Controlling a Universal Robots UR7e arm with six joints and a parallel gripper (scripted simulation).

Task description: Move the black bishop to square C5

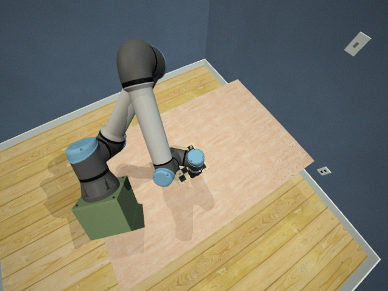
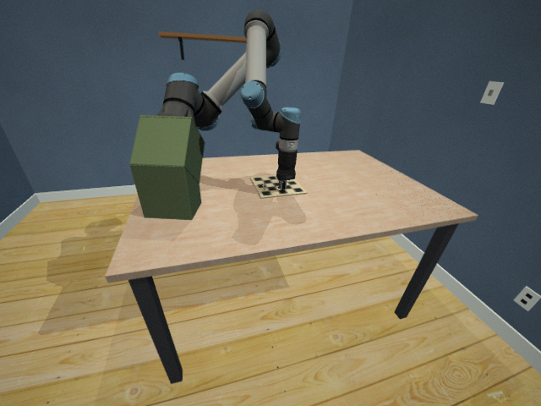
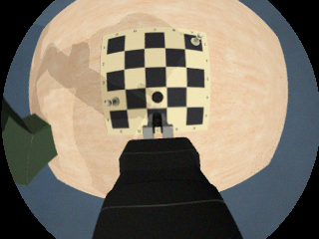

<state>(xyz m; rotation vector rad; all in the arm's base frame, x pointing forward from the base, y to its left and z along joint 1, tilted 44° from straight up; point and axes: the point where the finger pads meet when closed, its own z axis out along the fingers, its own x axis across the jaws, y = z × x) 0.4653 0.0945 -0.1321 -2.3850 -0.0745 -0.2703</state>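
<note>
Now: hand 80 mm to the right of the chessboard, 30 mm above it and 10 mm past it.
</note>
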